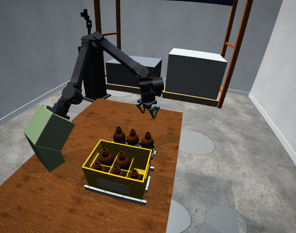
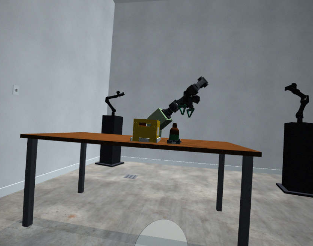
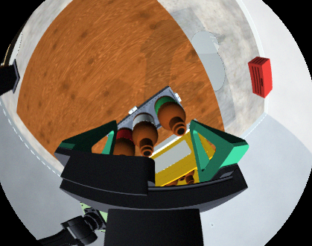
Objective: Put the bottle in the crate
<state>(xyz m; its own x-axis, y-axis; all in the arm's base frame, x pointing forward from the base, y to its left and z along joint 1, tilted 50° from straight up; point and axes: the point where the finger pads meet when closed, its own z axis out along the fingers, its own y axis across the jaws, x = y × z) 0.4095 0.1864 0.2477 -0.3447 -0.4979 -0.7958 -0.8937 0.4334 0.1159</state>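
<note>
My hand is 20 mm short of the crate, 320 mm to the left of it and 140 mm above it. Also, from my hand: tray 50 mm behind, 100 mm to the right, 210 mm below.
</note>
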